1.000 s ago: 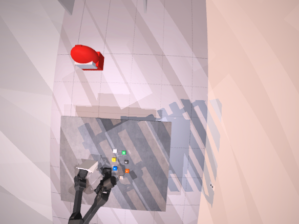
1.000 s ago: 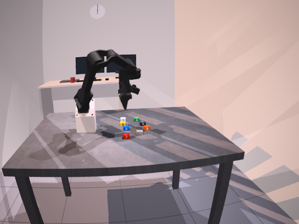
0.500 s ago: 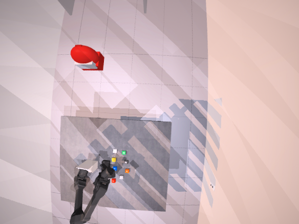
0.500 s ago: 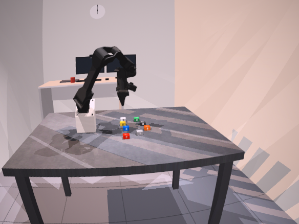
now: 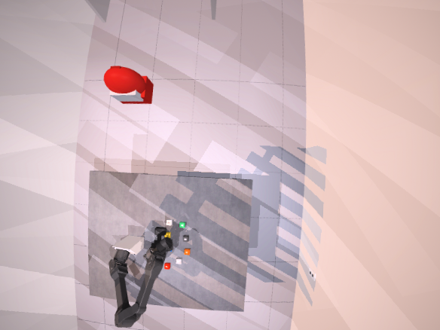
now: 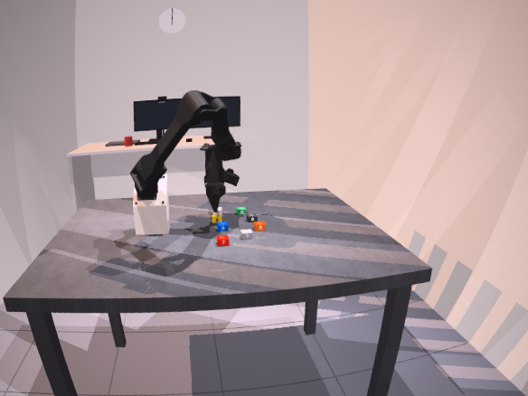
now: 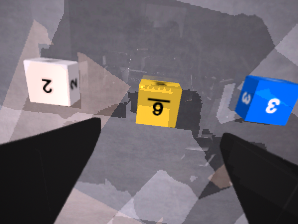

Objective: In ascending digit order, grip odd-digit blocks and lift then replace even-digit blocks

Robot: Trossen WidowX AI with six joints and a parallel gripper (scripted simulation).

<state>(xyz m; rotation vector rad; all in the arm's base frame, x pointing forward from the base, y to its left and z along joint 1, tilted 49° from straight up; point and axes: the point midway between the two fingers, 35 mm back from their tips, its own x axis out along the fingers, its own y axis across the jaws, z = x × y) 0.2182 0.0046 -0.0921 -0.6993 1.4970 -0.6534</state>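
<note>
The yellow block is 4 cm below my gripper tip and 1 cm ahead of it. The rest, counted from my gripper tip: blue block 8 cm to the right, 4 cm below, 2 cm ahead; white block 9 cm to the left, 4 cm below, 1 cm ahead; green block 10 cm ahead, 8 cm to the left, 4 cm below.
</note>
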